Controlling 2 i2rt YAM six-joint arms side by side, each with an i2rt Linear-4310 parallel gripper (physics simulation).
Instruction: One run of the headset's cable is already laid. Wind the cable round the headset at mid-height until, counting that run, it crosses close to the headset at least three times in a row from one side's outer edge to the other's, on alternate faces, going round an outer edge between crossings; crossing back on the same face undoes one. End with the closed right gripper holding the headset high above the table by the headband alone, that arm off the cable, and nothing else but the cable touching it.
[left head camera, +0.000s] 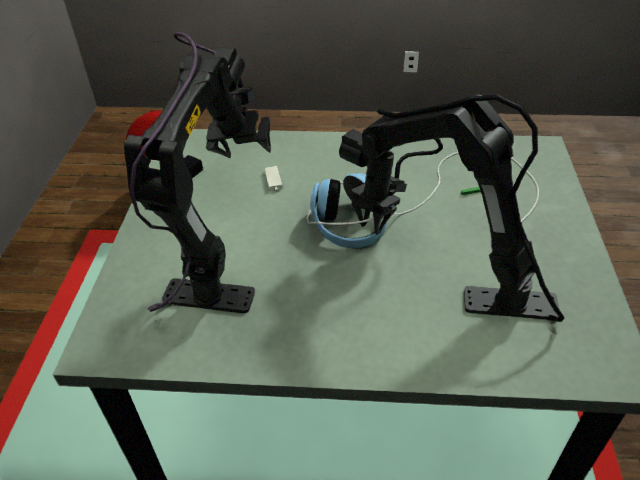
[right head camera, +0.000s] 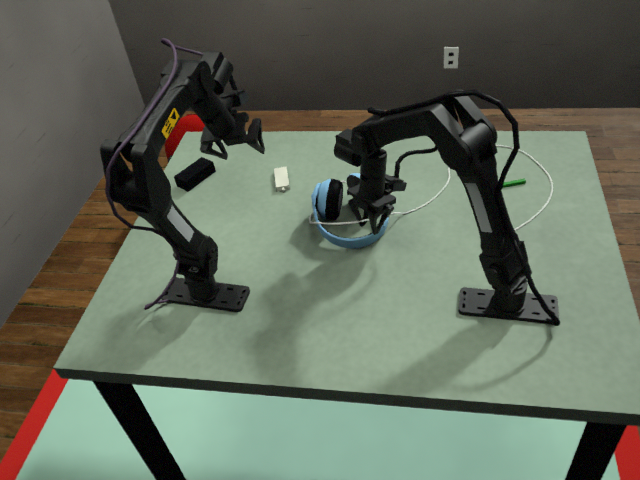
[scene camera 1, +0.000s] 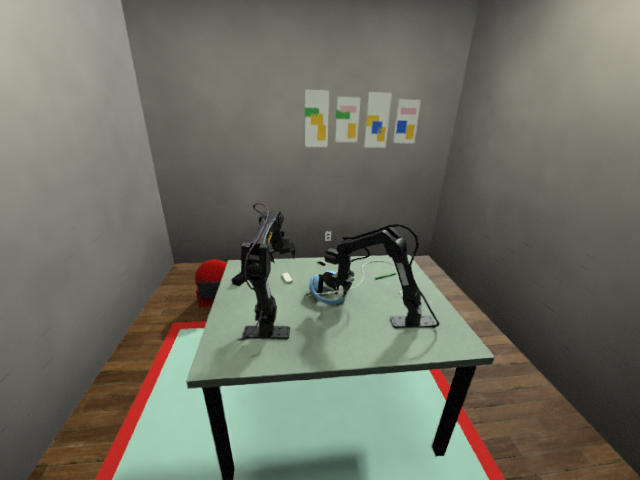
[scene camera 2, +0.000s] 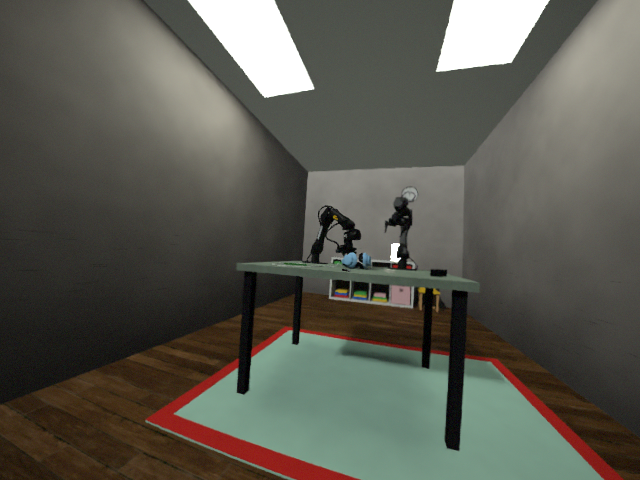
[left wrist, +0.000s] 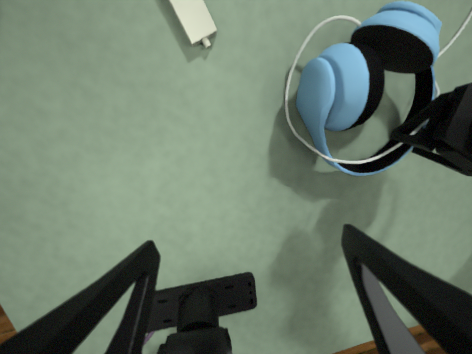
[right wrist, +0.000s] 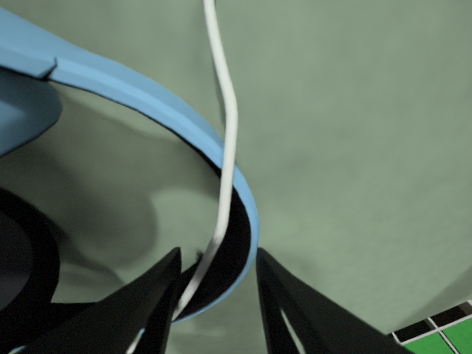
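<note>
The blue headset rests on the table, its headband toward the picture's front in the head views. The white cable loops round the left cup, crosses over the headband and passes behind a right finger; other crossings are hidden. My right gripper is low at the headband's right, part-way open, one finger each side of the band; contact is unclear. My left gripper is wide open and empty, up to the left.
A white box lies left of the headset. A green pen lies at the right, inside the cable's wide loop. A black box lies at the back left, a small black piece at the back.
</note>
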